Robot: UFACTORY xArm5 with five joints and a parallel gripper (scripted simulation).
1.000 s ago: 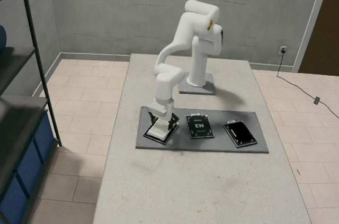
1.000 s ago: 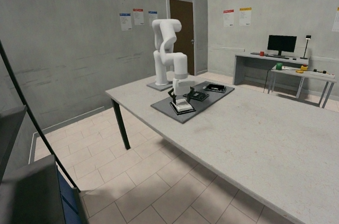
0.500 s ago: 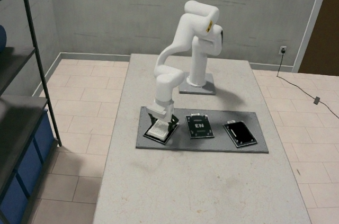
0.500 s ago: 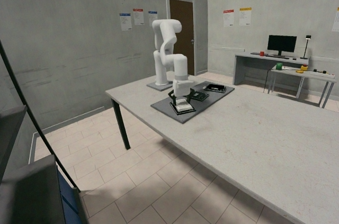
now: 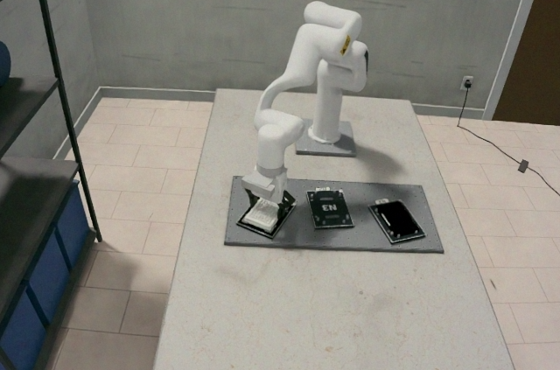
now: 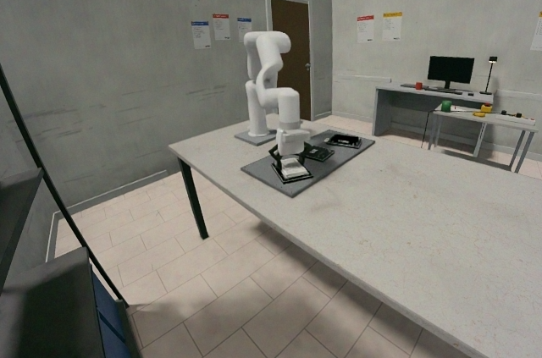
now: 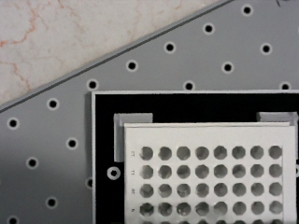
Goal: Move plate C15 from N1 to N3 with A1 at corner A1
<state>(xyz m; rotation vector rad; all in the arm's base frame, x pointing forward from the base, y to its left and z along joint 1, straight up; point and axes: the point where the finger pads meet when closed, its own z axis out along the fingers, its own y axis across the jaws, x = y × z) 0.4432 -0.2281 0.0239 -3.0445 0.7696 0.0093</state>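
Now: hand 1 cm above the white plate. From my hand the other things lie so: black plate: 2 cm ahead, 40 cm to the left, 1 cm below; then nest N3: 3 cm behind, 19 cm to the left, 2 cm below.
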